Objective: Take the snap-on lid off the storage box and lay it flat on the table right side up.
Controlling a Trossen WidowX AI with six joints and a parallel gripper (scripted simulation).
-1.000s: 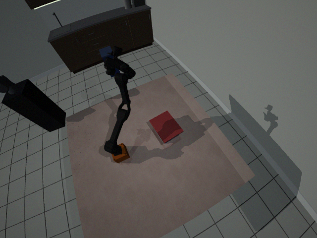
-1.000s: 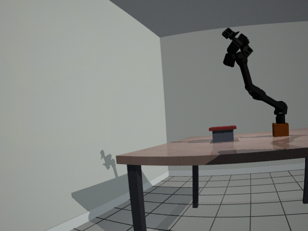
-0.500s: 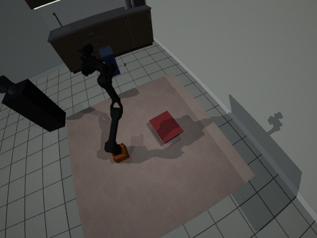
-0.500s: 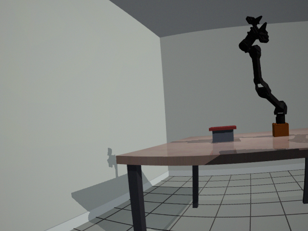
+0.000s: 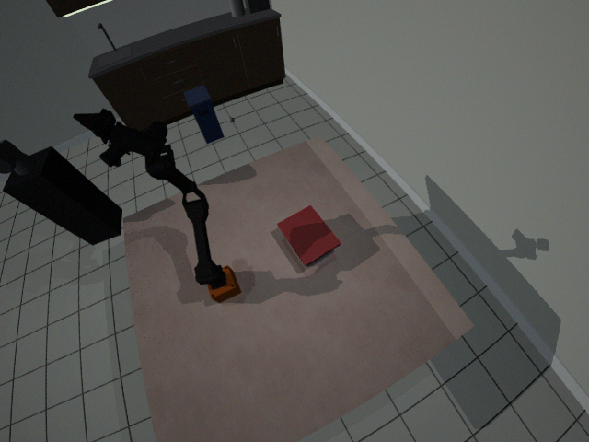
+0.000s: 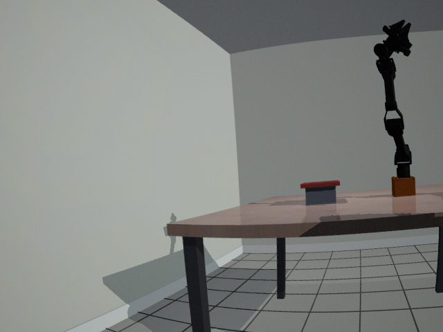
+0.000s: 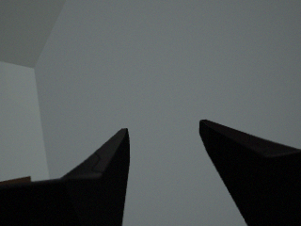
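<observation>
The red lid is 65 cm below my gripper tip, 54 cm ahead of it and 20 cm to the right of it. Also, from my gripper tip: storage box (69 cm below, 54 cm ahead, 20 cm to the right).
</observation>
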